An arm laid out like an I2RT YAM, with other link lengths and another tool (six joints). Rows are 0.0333 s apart.
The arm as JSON. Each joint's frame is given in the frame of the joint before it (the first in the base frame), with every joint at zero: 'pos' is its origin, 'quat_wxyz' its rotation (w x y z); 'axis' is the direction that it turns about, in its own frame. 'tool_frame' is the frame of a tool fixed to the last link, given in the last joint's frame.
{
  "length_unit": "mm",
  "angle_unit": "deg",
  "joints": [
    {
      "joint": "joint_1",
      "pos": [
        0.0,
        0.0,
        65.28
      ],
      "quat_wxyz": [
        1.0,
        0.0,
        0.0,
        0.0
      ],
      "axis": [
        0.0,
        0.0,
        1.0
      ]
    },
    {
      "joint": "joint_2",
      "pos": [
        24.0,
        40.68,
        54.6
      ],
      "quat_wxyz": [
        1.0,
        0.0,
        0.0,
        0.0
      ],
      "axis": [
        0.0,
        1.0,
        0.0
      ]
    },
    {
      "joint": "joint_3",
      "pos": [
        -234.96,
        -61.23,
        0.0
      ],
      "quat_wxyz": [
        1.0,
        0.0,
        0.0,
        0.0
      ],
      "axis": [
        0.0,
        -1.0,
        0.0
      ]
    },
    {
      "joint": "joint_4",
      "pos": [
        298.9,
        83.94,
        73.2
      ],
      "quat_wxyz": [
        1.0,
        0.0,
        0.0,
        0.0
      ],
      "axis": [
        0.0,
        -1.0,
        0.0
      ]
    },
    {
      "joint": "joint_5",
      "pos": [
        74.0,
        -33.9,
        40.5
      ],
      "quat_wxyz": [
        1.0,
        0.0,
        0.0,
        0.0
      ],
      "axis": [
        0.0,
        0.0,
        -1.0
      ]
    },
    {
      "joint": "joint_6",
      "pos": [
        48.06,
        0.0,
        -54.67
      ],
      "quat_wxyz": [
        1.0,
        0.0,
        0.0,
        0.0
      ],
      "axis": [
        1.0,
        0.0,
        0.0
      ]
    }
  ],
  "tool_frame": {
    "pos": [
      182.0,
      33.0,
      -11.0
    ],
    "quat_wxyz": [
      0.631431,
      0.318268,
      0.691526,
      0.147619
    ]
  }
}
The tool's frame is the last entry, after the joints.
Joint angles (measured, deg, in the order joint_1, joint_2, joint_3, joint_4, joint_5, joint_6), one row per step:
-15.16, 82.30, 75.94, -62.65, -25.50, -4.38
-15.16, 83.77, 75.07, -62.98, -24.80, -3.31
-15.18, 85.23, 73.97, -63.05, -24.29, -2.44
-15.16, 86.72, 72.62, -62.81, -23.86, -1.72
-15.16, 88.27, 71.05, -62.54, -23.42, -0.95
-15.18, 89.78, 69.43, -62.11, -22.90, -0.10
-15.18, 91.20, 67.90, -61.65, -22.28, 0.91
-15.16, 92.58, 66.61, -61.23, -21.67, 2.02
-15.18, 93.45, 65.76, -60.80, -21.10, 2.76
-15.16, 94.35, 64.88, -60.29, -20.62, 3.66
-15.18, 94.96, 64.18, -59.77, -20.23, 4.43
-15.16, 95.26, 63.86, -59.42, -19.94, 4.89
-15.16, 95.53, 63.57, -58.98, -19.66, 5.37
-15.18, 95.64, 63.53, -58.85, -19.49, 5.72
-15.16, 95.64, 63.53, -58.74, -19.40, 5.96
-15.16, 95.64, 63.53, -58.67, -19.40, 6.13
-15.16, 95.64, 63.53, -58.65, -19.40, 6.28
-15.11, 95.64, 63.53, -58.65, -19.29, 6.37
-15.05, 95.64, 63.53, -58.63, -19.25, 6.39
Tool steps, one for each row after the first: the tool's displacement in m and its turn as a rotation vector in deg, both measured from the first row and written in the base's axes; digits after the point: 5 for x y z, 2 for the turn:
-0.00424, -0.00108, -0.01593, 0.50, 3.10, -1.15
-0.00904, -0.00154, -0.03236, 1.03, 6.06, -2.07
-0.01443, -0.00133, -0.04981, 1.53, 8.92, -2.79
-0.02163, -0.00080, -0.06852, 2.06, 12.05, -3.57
-0.02930, -0.00056, -0.08690, 2.47, 15.08, -4.46
-0.03718, -0.00048, -0.10400, 2.75, 17.98, -5.48
-0.04462, -0.00037, -0.11918, 2.96, 20.67, -6.56
-0.04923, -0.00119, -0.12915, 2.89, 22.30, -7.36
-0.05388, -0.00144, -0.13911, 2.91, 23.93, -8.23
-0.05696, -0.00205, -0.14646, 2.89, 25.03, -9.01
-0.05802, -0.00265, -0.15017, 2.77, 25.50, -9.47
-0.05839, -0.00353, -0.15360, 2.64, 25.82, -9.96
-0.05823, -0.00427, -0.15471, 2.57, 25.98, -10.34
-0.05767, -0.00461, -0.15492, 2.52, 25.96, -10.56
-0.05724, -0.00470, -0.15494, 2.56, 25.95, -10.72
-0.05706, -0.00474, -0.15495, 2.59, 25.97, -10.86
-0.05715, -0.00482, -0.15515, 2.50, 26.02, -10.92
-0.05714, -0.00463, -0.15524, 2.44, 26.02, -10.89

